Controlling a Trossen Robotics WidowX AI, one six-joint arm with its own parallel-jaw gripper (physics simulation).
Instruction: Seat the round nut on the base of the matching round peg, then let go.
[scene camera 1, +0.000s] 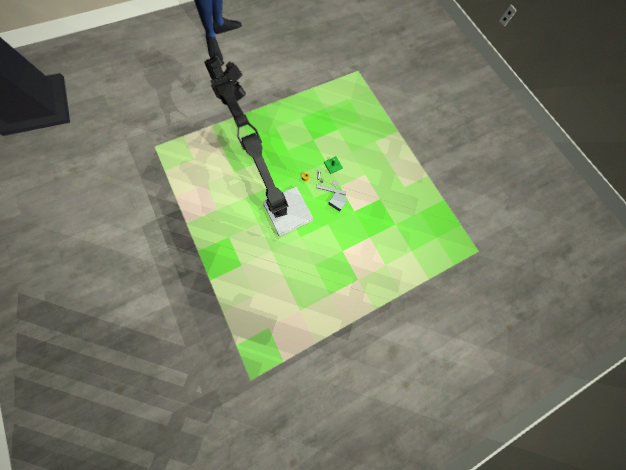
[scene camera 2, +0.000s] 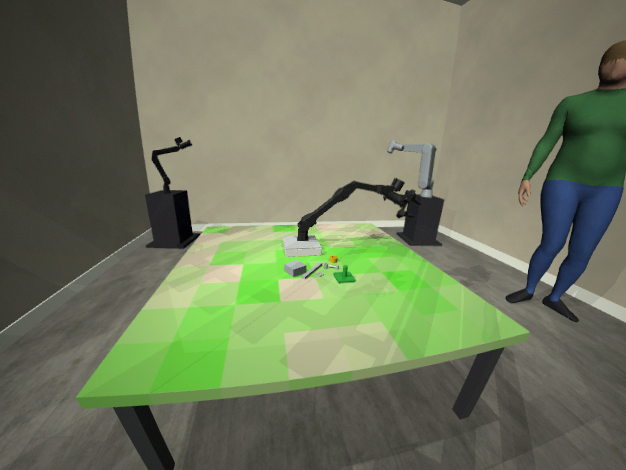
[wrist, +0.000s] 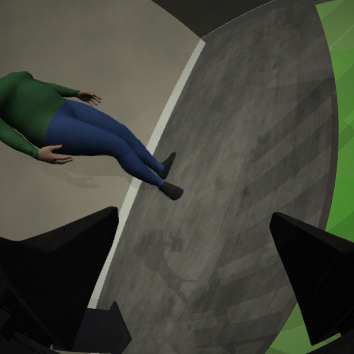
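Observation:
The small orange round nut (scene camera 1: 305, 176) (scene camera 2: 333, 259) lies on the green patchwork table. The matching peg is a short green post on a square green base (scene camera 1: 333, 164) (scene camera 2: 344, 277); it stands upright a little apart from the nut. My gripper (scene camera 2: 412, 205) (wrist: 197, 218) is open and empty. It is held high, out by the table edge, far from the nut and the peg. In the wrist view the nut and the peg do not show; floor, wall and the table's edge lie beyond the fingers.
A grey block (scene camera 1: 337, 200) (scene camera 2: 295, 268), a long grey bar (scene camera 1: 331, 189) (scene camera 2: 312, 270) and small grey pieces lie near the peg. The arm stands on a white base (scene camera 1: 299, 216) (scene camera 2: 302, 249). A person (scene camera 2: 586, 146) (wrist: 95, 131) stands beyond the table.

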